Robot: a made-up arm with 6 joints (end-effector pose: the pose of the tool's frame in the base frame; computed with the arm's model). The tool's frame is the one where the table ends.
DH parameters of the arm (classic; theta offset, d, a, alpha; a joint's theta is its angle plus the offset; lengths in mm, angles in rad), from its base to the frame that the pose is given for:
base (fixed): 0.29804 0 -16 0
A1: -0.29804 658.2 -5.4 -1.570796
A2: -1.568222 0 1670.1 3.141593
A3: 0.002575 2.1 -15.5 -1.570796
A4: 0 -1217.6 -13.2 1.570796
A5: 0 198.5 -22.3 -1.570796
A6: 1.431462 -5 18.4 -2.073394
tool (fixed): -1.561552 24.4 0 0
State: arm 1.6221 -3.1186 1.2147 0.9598 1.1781 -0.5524
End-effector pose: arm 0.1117 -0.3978 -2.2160 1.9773 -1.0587 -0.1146
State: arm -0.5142 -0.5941 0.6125 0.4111 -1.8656 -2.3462
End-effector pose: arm -0.5797 0.0869 3.1958 1.6148 0.3001 1.7925
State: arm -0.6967 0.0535 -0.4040 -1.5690 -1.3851 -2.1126
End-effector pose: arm 0.8420 -0.6878 1.5966 -1.0391 1.0410 -1.8256
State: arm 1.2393 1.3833 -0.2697 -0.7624 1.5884 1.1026
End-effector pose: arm 0.5788 1.2486 -0.2847 -0.8581 2.1068 -1.0810
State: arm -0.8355 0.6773 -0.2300 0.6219 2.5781 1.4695
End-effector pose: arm 1.1488 -1.5256 1.0744 0.5331 0.6007 -1.6081
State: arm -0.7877 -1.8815 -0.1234 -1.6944 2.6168 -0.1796
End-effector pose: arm -1.1746 1.1494 1.3876 0.2297 -1.6368 0.7581
